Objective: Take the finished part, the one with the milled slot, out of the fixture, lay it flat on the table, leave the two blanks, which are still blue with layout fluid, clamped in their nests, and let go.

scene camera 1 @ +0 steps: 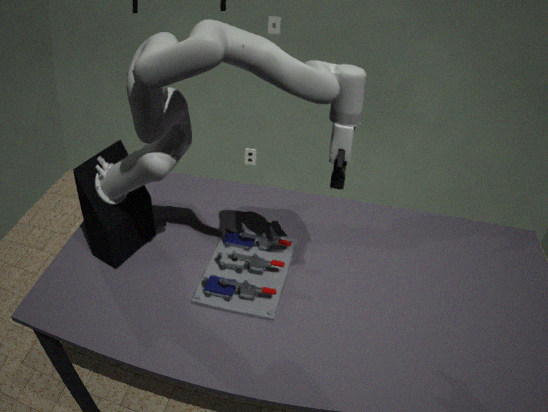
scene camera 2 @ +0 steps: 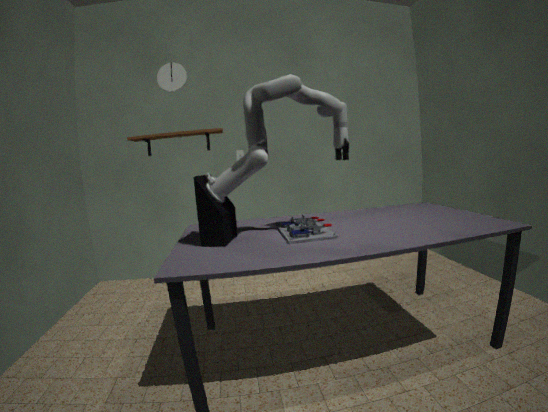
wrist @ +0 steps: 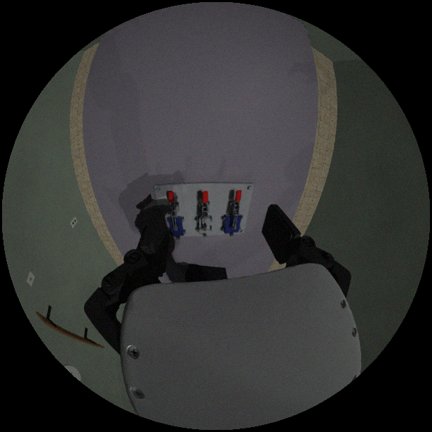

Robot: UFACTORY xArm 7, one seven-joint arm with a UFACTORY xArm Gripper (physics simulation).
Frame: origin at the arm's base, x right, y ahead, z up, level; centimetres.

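Seen in the pictures: gripper, fingertip midpoint: (scene camera 1: 338, 178) (scene camera 2: 342, 159); arm's base, origin of the base link: (scene camera 1: 111, 184) (scene camera 2: 214, 192).
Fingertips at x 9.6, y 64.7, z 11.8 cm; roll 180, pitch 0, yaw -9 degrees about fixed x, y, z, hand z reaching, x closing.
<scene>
Pixels of each thing's top centre, then the offset from my fingertips to it. "spot": a spot on its surface instead. Level surfaces: height alone.
- fixture plate, surface spot: (scene camera 1: 240, 307) spot: dx +13.1, dy -22.7, dz -34.3 cm
- purple-grey table, its level: dz -35.8 cm
- middle red handle, surface spot: (scene camera 1: 277, 263) spot: dx -0.9, dy -13.4, dz -29.6 cm
My gripper (scene camera 1: 338, 186) (scene camera 2: 342, 157) (wrist: 217, 220) is open and empty, pointing down, high above the table and off to the handle side of the fixture plate (scene camera 1: 240, 307) (wrist: 188, 192). Two blue blanks sit in the outer nests: one blue blank (scene camera 1: 235, 240) (wrist: 180, 228) at the wall side, the other blue blank (scene camera 1: 216, 286) (wrist: 239, 223) at the near side. Grey metal shapes (scene camera 1: 231, 265) (wrist: 203, 226) show at the middle nest, under or beside its clamp. The finished part's outline and slot are too small and dim to make out. All three red clamp handles lie low.
The fixture stands on the purple-grey table (scene camera 1: 380, 310) (scene camera 2: 400, 232), beside the black robot base (scene camera 1: 117, 230) (scene camera 2: 215, 220). The middle red handle (scene camera 1: 277, 263) (wrist: 205, 196) and its neighbours point away from the base. A wall shelf (scene camera 2: 175, 134) hangs behind.
</scene>
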